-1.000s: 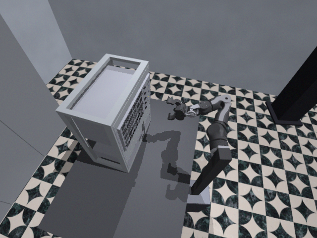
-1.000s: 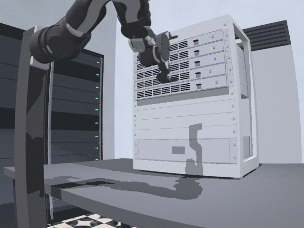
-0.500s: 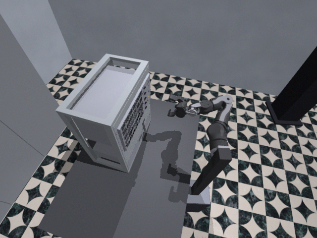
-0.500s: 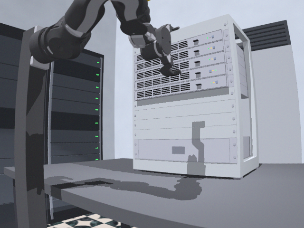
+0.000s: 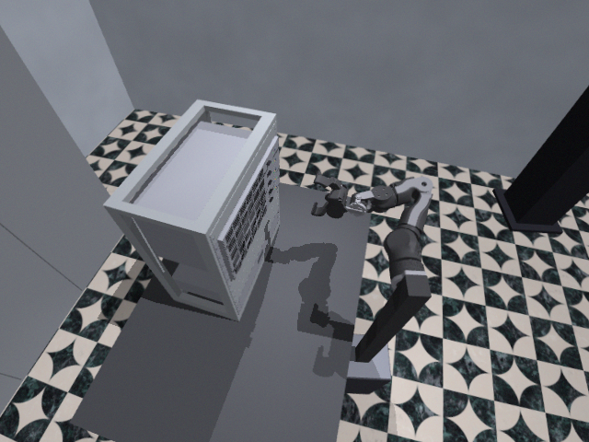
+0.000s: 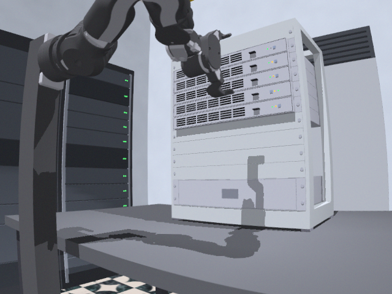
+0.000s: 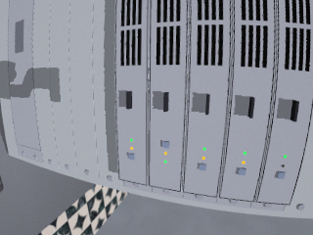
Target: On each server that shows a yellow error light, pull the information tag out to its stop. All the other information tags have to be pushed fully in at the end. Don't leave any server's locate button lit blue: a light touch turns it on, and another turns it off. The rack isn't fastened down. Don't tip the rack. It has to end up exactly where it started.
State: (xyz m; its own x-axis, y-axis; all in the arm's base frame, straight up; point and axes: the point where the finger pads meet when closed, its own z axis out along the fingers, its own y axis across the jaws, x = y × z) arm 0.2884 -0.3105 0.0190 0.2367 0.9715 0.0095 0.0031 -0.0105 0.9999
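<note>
Now: hand 13 cm short of the grey-blue locate button, 8 cm to the left of it and 4 cm above it.
</note>
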